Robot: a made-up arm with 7 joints. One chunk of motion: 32 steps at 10 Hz.
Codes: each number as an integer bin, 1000 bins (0 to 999) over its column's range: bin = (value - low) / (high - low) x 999, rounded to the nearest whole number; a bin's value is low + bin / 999 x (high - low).
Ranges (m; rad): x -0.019..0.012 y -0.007..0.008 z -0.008..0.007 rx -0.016..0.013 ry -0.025..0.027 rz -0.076..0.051
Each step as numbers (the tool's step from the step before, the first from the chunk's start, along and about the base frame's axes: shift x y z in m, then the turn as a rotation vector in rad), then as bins.
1 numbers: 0.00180 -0.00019 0.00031 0.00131 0.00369 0.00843
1 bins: 670 454 553 596 551 664
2 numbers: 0.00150 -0.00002 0.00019 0.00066 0.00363 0.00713
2 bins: 661 465 545 574 550 654
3 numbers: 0.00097 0.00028 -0.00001 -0.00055 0.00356 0.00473
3 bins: 644 485 532 532 549 635
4 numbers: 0.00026 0.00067 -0.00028 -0.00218 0.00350 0.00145
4 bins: 621 511 514 476 548 609
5 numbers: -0.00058 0.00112 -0.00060 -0.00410 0.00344 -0.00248
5 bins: 594 541 493 410 546 578
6 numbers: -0.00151 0.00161 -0.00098 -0.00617 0.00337 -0.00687
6 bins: 564 573 468 339 545 544
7 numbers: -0.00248 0.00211 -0.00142 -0.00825 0.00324 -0.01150
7 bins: 532 607 438 267 543 507
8 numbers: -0.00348 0.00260 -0.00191 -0.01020 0.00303 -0.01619
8 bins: 500 639 406 200 538 470
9 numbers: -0.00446 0.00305 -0.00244 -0.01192 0.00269 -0.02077
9 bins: 469 669 370 141 532 434
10 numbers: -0.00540 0.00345 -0.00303 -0.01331 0.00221 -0.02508
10 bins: 438 696 331 93 523 401
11 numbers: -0.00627 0.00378 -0.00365 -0.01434 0.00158 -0.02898
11 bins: 410 718 290 57 511 370
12 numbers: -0.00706 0.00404 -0.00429 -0.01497 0.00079 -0.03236
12 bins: 385 735 247 35 495 343
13 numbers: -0.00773 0.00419 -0.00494 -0.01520 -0.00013 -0.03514
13 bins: 363 745 204 28 478 321
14 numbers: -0.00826 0.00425 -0.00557 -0.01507 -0.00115 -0.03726
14 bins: 346 749 162 32 458 305
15 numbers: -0.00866 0.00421 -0.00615 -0.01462 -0.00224 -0.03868
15 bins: 333 747 123 48 437 294
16 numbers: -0.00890 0.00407 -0.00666 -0.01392 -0.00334 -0.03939
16 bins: 325 737 89 72 416 288
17 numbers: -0.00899 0.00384 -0.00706 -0.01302 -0.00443 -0.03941
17 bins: 323 722 63 103 395 288
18 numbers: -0.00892 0.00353 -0.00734 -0.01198 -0.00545 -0.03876
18 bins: 325 701 44 138 376 293
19 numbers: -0.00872 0.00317 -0.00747 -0.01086 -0.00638 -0.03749
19 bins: 331 677 35 177 358 303
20 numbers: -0.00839 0.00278 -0.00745 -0.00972 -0.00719 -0.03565
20 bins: 342 651 37 216 342 317
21 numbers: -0.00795 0.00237 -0.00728 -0.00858 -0.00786 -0.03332
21 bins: 356 624 48 256 329 336
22 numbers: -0.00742 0.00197 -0.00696 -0.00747 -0.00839 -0.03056
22 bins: 373 597 69 294 319 357
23 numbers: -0.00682 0.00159 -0.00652 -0.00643 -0.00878 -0.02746
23 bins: 393 572 99 330 312 382
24 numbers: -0.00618 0.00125 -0.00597 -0.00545 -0.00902 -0.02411
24 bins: 413 549 135 363 307 408
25 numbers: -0.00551 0.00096 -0.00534 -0.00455 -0.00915 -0.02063
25 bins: 435 530 177 394 305 436
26 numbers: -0.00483 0.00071 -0.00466 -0.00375 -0.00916 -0.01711
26 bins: 457 513 222 422 304 463
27 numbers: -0.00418 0.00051 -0.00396 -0.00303 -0.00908 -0.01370
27 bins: 478 500 269 447 306 490
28 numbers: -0.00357 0.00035 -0.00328 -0.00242 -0.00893 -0.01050
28 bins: 497 490 314 468 309 515
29 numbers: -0.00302 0.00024 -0.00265 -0.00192 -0.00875 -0.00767
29 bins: 515 482 356 485 312 537
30 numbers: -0.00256 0.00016 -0.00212 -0.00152 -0.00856 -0.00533
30 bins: 530 477 392 499 316 556
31 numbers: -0.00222 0.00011 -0.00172 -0.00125 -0.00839 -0.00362
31 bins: 541 474 418 508 319 569
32 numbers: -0.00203 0.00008 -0.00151 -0.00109 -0.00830 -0.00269
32 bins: 547 472 432 514 321 577
